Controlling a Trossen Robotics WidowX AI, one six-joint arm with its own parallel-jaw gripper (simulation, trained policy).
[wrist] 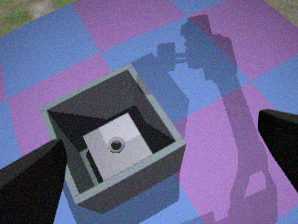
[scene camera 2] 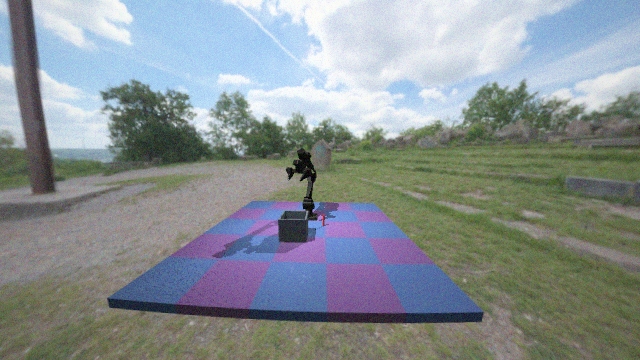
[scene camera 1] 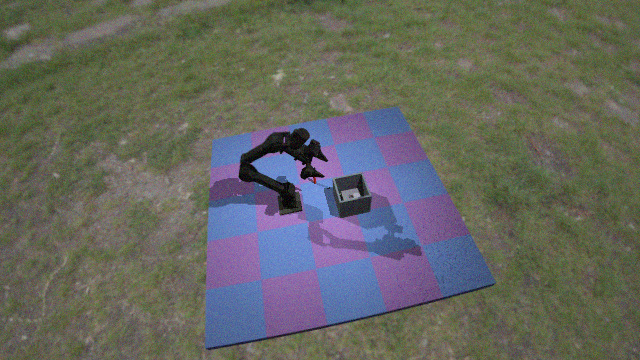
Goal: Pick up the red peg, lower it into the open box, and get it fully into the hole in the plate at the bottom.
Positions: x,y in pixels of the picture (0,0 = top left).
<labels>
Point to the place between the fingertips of my gripper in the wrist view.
163,134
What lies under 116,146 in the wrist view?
A pale plate.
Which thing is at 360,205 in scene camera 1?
A dark box.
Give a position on a dark box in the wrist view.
81,111
</labels>
